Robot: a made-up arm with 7 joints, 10 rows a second.
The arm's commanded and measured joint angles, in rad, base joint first. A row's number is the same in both.
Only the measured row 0 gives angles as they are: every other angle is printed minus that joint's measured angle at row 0.
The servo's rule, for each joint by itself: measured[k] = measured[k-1] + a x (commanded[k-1-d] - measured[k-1]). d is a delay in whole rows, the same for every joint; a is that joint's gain. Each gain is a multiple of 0.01, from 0.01 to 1. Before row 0 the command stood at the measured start. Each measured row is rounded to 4 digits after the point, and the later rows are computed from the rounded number. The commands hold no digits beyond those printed.
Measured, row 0:
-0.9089 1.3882 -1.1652 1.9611 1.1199 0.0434 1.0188
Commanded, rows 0 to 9:
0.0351 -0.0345 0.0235 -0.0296 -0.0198 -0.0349 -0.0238
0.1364 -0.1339 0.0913 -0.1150 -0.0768 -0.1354 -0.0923
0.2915 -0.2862 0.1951 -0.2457 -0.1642 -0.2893 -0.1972
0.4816 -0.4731 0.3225 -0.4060 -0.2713 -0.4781 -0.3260
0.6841 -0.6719 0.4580 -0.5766 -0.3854 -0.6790 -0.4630
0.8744 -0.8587 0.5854 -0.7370 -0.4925 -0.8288 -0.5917
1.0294 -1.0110 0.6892 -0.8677 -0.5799 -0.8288 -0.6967
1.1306 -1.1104 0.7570 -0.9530 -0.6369 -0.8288 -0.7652
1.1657 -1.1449 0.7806 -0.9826 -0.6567 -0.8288 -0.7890
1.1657 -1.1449 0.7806 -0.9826 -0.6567 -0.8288 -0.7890
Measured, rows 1 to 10:
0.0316 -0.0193 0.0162 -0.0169 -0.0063 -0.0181 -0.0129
0.1259 -0.0835 0.0680 -0.0728 -0.0289 -0.0791 -0.0558
0.2749 -0.1970 0.1557 -0.1714 -0.0722 -0.1884 -0.1322
0.4609 -0.3516 0.2708 -0.3051 -0.1359 -0.3390 -0.2369
0.6618 -0.5310 0.4000 -0.4599 -0.2157 -0.5158 -0.3590
0.8531 -0.7145 0.5279 -0.6178 -0.3043 -0.6786 -0.4847
1.0118 -0.8805 0.6392 -0.7602 -0.3925 -0.7567 -0.5992
1.1187 -1.0092 0.7205 -0.8701 -0.4707 -0.7942 -0.6888
1.1610 -1.0852 0.7620 -0.9342 -0.5302 -0.8122 -0.7429
1.1652 -1.1186 0.7748 -0.9618 -0.5707 -0.8208 -0.7678
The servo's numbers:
d 0
a 0.90 0.56 0.69 0.57 0.32 0.52 0.54

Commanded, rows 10 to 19:
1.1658 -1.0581 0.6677 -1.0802 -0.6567 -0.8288 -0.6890
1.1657 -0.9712 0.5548 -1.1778 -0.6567 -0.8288 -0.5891
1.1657 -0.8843 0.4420 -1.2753 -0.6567 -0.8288 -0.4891
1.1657 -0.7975 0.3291 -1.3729 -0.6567 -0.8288 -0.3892
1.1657 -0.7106 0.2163 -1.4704 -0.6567 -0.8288 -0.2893
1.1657 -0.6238 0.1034 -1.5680 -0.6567 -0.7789 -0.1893
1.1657 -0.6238 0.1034 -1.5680 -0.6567 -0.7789 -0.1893
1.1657 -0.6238 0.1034 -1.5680 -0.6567 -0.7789 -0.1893
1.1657 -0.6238 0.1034 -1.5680 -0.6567 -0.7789 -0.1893
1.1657 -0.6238 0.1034 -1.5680 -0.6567 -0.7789 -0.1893
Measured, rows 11 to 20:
1.1657 -1.0847 0.7009 -1.0293 -0.5982 -0.8250 -0.7252
1.1657 -1.0211 0.6001 -1.1139 -0.6169 -0.8270 -0.6517
1.1657 -0.9445 0.4910 -1.2059 -0.6296 -0.8279 -0.5639
1.1657 -0.8622 0.3793 -1.3011 -0.6383 -0.8284 -0.4696
1.1657 -0.7773 0.2668 -1.3976 -0.6442 -0.8286 -0.3722
1.1657 -0.6913 0.1541 -1.4947 -0.6482 -0.8028 -0.2734
1.1657 -0.6535 0.1191 -1.5365 -0.6509 -0.7904 -0.2280
1.1657 -0.6369 0.1083 -1.5545 -0.6528 -0.7844 -0.2071
1.1657 -0.6296 0.1049 -1.5622 -0.6540 -0.7815 -0.1975
1.1657 -0.6264 0.1039 -1.5655 -0.6549 -0.7801 -0.1931

